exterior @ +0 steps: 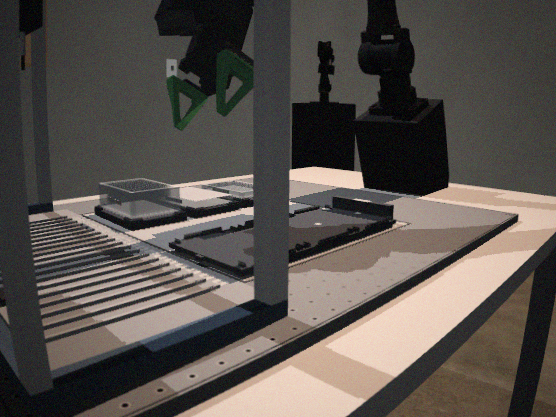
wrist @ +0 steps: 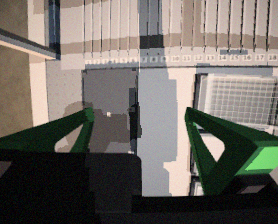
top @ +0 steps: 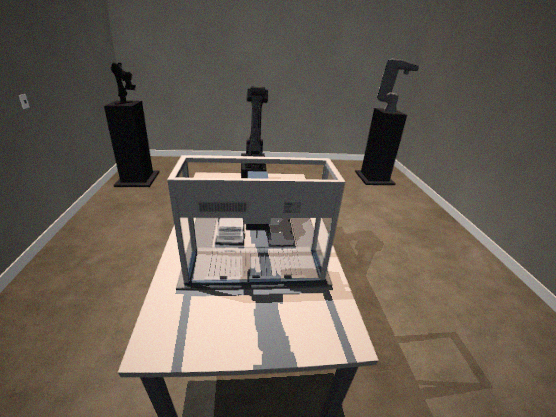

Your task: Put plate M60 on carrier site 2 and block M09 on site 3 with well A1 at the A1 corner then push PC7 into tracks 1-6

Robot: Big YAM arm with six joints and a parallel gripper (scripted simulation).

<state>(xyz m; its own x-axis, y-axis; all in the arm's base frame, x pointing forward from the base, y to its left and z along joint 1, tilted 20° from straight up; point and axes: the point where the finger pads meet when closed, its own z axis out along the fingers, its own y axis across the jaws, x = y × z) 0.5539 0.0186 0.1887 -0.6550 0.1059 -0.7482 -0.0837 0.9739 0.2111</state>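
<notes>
The deep-well block M09 is 1 cm ahead of my hand, 15 cm to the right of it and 14 cm below it. Also, from my hand: carrier PC7: 8 cm behind, 11 cm to the left, 15 cm below; then nest S3: 1 cm ahead, 15 cm to the right, 16 cm below; then grey frame post: 12 cm ahead, 25 cm to the left, 9 cm above.
</notes>
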